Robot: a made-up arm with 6 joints.
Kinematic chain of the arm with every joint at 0, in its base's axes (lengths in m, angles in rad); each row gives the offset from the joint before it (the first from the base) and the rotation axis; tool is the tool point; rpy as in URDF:
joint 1: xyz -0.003 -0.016 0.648 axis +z
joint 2: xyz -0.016 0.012 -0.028 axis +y
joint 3: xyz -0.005 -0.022 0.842 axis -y
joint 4: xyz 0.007 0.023 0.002 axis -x
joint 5: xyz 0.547 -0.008 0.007 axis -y
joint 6: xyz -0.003 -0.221 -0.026 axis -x
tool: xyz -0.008 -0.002 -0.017 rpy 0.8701 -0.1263 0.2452
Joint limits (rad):
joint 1: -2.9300..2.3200
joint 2: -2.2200..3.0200
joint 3: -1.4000..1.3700
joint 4: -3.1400..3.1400
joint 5: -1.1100..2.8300
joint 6: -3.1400..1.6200
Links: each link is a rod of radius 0.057 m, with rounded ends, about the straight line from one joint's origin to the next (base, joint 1, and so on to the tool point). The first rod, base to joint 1, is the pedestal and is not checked.
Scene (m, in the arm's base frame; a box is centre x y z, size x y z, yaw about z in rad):
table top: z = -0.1
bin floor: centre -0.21 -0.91 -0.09 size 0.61 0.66 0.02 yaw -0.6
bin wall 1: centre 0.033 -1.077 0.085 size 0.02 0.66 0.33 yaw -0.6
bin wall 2: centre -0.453 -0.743 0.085 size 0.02 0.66 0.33 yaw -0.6
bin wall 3: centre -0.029 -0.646 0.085 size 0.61 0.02 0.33 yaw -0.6
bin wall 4: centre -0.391 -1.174 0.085 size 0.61 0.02 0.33 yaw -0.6
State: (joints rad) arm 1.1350 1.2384 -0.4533 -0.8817 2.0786 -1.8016
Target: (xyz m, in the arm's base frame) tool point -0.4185 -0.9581 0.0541
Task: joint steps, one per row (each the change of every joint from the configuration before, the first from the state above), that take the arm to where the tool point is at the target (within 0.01 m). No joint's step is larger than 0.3 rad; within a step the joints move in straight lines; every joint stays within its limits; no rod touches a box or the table.
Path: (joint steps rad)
1: -0.2945 -0.0134 0.0628 0.0412 0.0050 0.0035
2: -0.2944 -0.0135 0.0628 0.0412 0.0051 0.0036
3: -0.2945 -0.0134 0.0628 0.0412 0.0050 0.0035
4: -0.2944 -0.0135 0.0628 0.0412 0.0051 0.0036
5: -0.2945 -0.0134 0.0628 0.0412 0.0050 0.0035
6: -0.2945 -0.0135 0.0629 0.0412 0.0051 0.0035
7: -0.2944 -0.0134 0.0628 0.0412 0.0050 0.0036
8: -0.2945 -0.0135 0.0628 0.0412 0.0051 0.0035
9: -0.2945 -0.0134 0.0628 0.0412 0.0050 0.0036
10: -0.2944 -0.0135 0.0628 0.0412 0.0051 0.0035
11: 0.0032 0.2433 0.1431 0.0403 0.0032 0.0089
12: 0.0031 0.2432 0.1430 0.0402 0.0032 0.0089

